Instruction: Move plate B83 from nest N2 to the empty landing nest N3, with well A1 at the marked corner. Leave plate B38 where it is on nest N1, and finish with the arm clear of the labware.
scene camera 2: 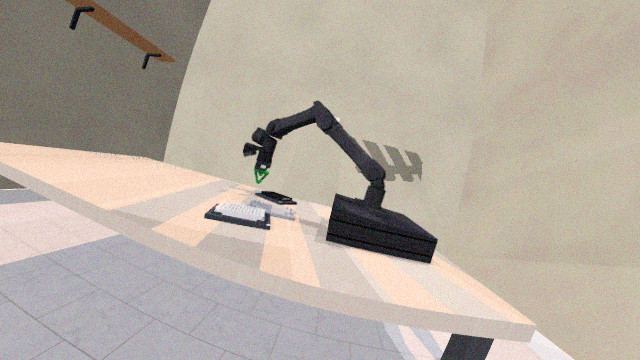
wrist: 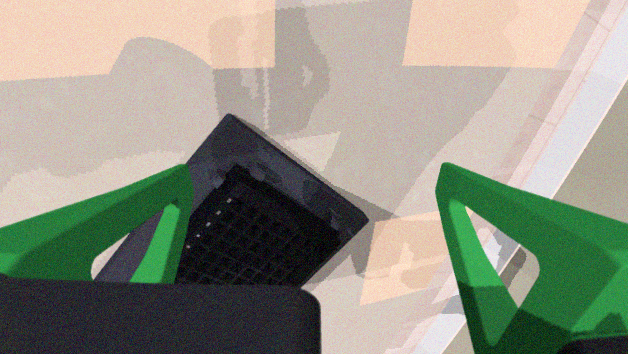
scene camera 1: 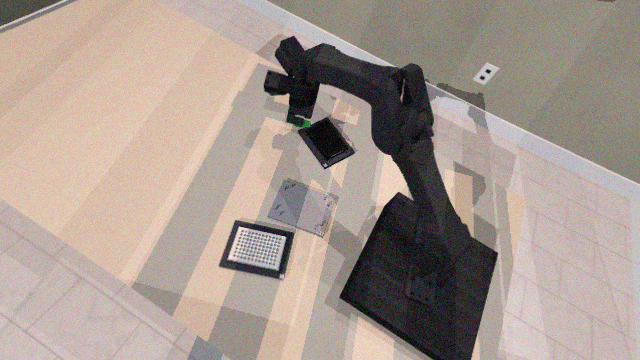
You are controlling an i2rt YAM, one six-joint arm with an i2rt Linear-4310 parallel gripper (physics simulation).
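A black well plate point(scene camera 1: 327, 140) point(wrist: 260, 245) sits in a dark nest point(scene camera 1: 334, 161) point(wrist: 290, 172). A white well plate point(scene camera 1: 257, 247) point(scene camera 2: 240, 211) sits in another dark nest point(scene camera 1: 250, 271). A grey-blue transparent-looking nest point(scene camera 1: 302, 207) point(scene camera 2: 282, 213) between them holds no plate. No plate or nest label is readable, so I cannot tell which plate is B83. My gripper point(scene camera 1: 300, 122) point(scene camera 2: 260, 176) point(wrist: 314, 177) is open and empty, above the table near the black plate's far end. In the wrist view, the left finger overlaps the black plate and the right finger is off to its right. The wrist housing hides the plate's lower part.
The black arm base point(scene camera 1: 380, 300) point(scene camera 2: 380, 235) stands right of the nests. The table edge and a pale wall border cross the right of the wrist view. A wooden shelf point(scene camera 2: 125, 32) hangs on the wall at upper left, far from the arm.
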